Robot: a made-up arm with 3 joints.
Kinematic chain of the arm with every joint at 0, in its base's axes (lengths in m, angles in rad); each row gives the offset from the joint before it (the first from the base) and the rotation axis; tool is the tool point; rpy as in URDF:
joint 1: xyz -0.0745 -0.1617 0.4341 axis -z
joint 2: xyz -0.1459 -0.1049 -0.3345 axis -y
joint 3: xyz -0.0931 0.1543 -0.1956 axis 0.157 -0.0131 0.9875
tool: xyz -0.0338 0.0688 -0.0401 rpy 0 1.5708 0
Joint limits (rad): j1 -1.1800..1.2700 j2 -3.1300..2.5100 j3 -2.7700..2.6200
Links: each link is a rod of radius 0.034 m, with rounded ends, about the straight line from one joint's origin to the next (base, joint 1, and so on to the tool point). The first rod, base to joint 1, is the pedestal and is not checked.
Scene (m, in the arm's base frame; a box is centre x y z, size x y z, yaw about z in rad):
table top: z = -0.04
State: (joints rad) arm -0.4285 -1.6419 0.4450
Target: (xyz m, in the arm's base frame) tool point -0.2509 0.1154 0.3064
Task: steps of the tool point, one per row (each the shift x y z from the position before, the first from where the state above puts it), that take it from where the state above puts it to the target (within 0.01 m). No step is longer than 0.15 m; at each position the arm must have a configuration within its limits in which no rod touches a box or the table.
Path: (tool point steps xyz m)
1: 0.0116 0.1112 0.0130
2: 0.0419 0.0980 0.0100
3: 0.0650 0.0772 0.0079
4: 0.0797 0.0520 0.0065

